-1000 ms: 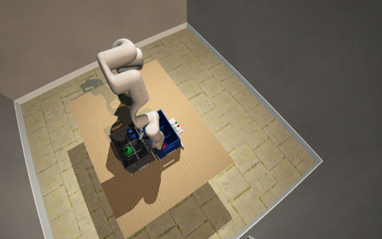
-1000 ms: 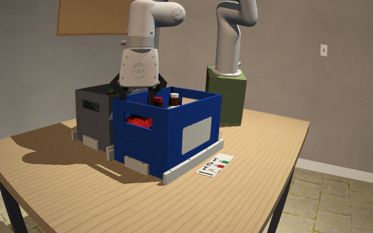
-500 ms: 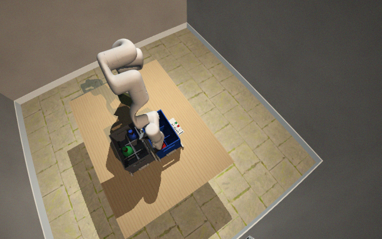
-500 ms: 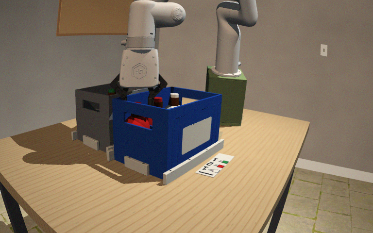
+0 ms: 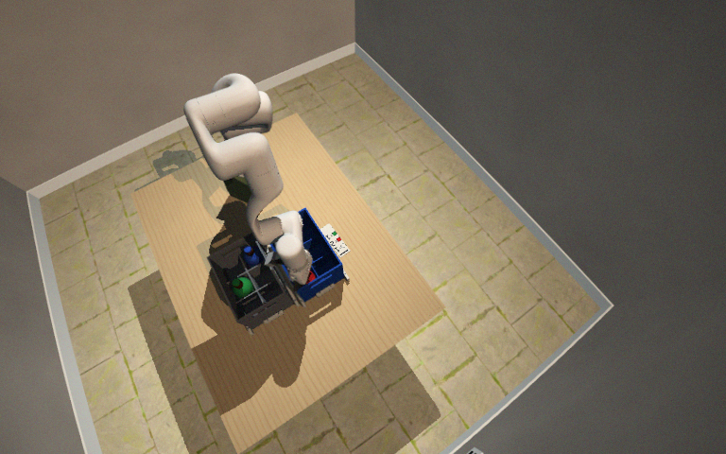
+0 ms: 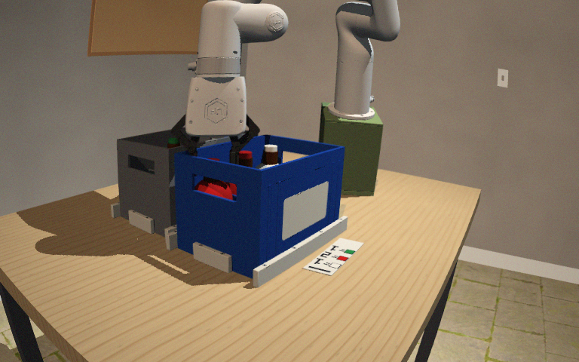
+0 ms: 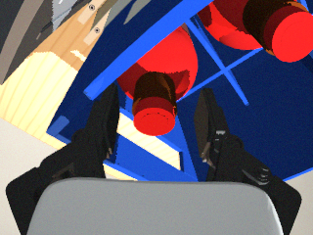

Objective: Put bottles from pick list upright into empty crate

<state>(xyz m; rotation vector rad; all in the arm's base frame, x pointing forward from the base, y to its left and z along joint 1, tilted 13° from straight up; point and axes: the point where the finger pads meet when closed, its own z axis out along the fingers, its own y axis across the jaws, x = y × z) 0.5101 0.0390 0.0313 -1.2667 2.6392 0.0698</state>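
My hand is 80 mm past the green-label bottle, 230 mm to the left of it and 70 mm above it. From my hand the other things lie so: red bottle 90 mm behind, 10 mm to the right, 70 mm below; white-label bottle 170 mm behind, 30 mm to the right, 70 mm below; blue crate 90 mm behind, 30 mm to the left, 70 mm below.
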